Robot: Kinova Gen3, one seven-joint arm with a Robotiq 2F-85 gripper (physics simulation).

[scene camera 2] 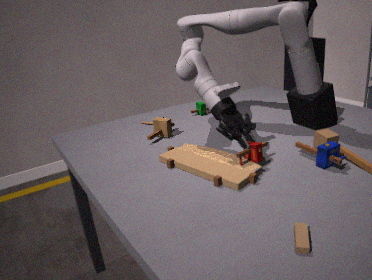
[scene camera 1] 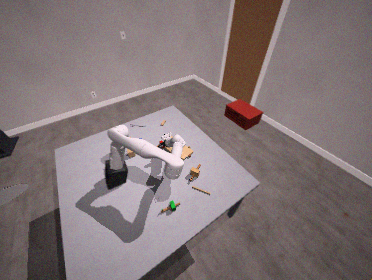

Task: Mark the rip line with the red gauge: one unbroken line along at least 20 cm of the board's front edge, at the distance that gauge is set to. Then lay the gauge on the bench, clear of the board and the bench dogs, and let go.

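Where they show: gripper, fingertip midpoint: [scene camera 2: 251, 146] [scene camera 1: 162, 143]; arm's base, link origin: [scene camera 2: 309, 88] [scene camera 1: 116, 165].
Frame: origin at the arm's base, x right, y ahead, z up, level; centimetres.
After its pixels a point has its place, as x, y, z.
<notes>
The pale wooden board [scene camera 1: 187, 151] {-0.2, 56.6, -13.4} [scene camera 2: 200, 164] {-11.0, 53.5, -13.4} lies flat on the bench [scene camera 2: 210, 225] {-35.2, 63.6, -15.4} between small brown bench dogs [scene camera 2: 217, 180] {-21.5, 53.9, -13.6} [scene camera 2: 170, 163] {-4.9, 60.5, -13.8}. The red gauge [scene camera 1: 161, 143] [scene camera 2: 255, 152] {-18.2, 39.4, -10.3} is at the board's right end in the scene camera 2 view, its brown beam reaching over the board top, its red head beside the board's edge farther from that camera. My gripper [scene camera 2: 252, 144] {-15.3, 38.7, -9.7} is tilted down, its fingertips at the red head, shut on it as far as the view shows. The arm partly hides this place in the scene camera 1 view. No marked line can be made out on the board.
A blue gauge [scene camera 2: 327, 155] {-30.2, 22.5, -11.0} and a wooden block [scene camera 2: 326, 137] {-22.0, 13.8, -10.1} [scene camera 1: 131, 153] {-16.8, 11.0, -10.9} are near the arm's base. A plain wooden gauge [scene camera 1: 195, 172] {24.6, 51.8, -9.2} [scene camera 2: 162, 127] {20.9, 53.1, -11.4}, a green gauge [scene camera 1: 173, 205] {40.3, 27.6, -10.1} [scene camera 2: 201, 108] {36.9, 28.3, -12.0}, a stick [scene camera 1: 201, 190] {37.1, 50.5, -14.5} and a small wooden piece [scene camera 1: 163, 123] {-47.7, 50.3, -14.4} [scene camera 2: 302, 237] {-49.9, 51.0, -13.9} lie farther off.
</notes>
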